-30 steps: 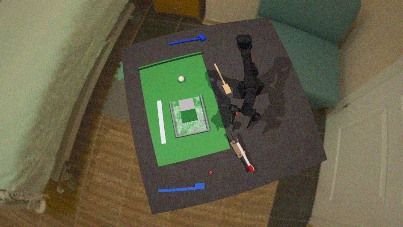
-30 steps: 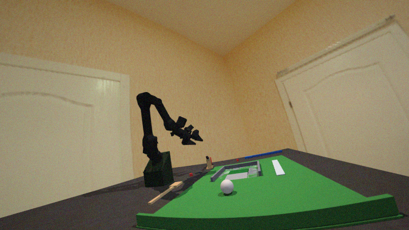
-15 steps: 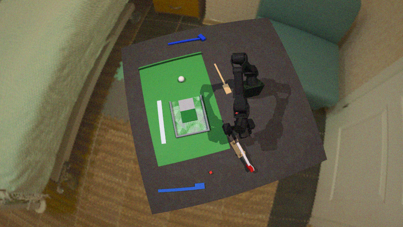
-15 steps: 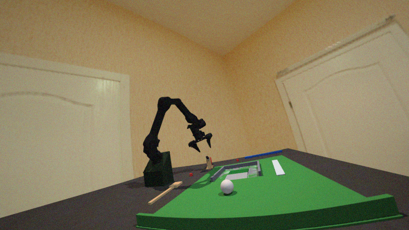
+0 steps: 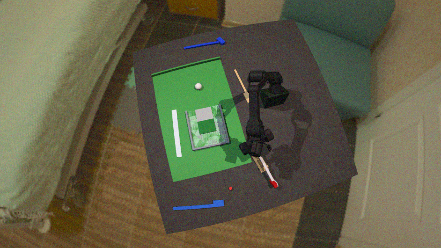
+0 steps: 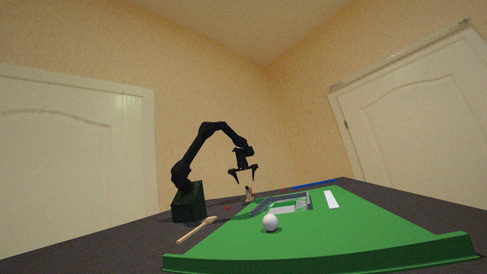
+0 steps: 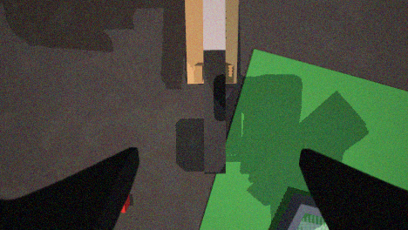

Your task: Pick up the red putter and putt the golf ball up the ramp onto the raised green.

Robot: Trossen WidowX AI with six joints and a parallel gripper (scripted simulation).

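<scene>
The wooden stand lies 8 cm to the left of my gripper tip, 8 cm below it and 1 cm behind it. Round my gripper tip: white strip: 38 cm ahead, 27 cm to the right, 11 cm below; then red putter: 12 cm to the left, 6 cm below, 2 cm behind; then white golf ball: 50 cm to the right, 15 cm ahead, 9 cm below.
</scene>
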